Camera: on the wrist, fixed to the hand. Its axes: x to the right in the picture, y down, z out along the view.
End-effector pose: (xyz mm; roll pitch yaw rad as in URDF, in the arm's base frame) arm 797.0 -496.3 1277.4 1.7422 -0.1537 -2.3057
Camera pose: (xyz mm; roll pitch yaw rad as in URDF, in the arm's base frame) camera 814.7 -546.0 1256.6 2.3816 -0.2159 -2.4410
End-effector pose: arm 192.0 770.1 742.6 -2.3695 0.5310 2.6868
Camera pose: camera 154.4 795.4 776.6 -1.7389 0.6760 2.7151
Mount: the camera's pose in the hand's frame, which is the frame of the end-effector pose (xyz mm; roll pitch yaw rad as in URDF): 21.5 -31.9 -41.6 0.6094 -0.1193 0.0858
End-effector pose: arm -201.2 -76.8 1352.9 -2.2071 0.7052 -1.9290
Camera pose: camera -232.0 -117.6 1377.3 -1.5449 0.8438 -1.8610
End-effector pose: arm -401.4 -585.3 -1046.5 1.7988 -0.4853 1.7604
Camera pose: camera -453.8 -565.7 -1055.6 2.4907 -0.5363 1.6025
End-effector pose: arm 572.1 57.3 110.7 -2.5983 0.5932 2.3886
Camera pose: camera 533.9 85.2 141.9 -1.9933 0.7395 2.3733
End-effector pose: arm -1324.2 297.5 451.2 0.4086 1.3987 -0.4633
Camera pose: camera -1371.4 306.8 421.3 1.1193 1.2537 -0.3644
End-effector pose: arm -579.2 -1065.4 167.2 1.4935 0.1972 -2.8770
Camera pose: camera -582.7 -1106.8 128.6 2.0912 0.1018 -2.9899
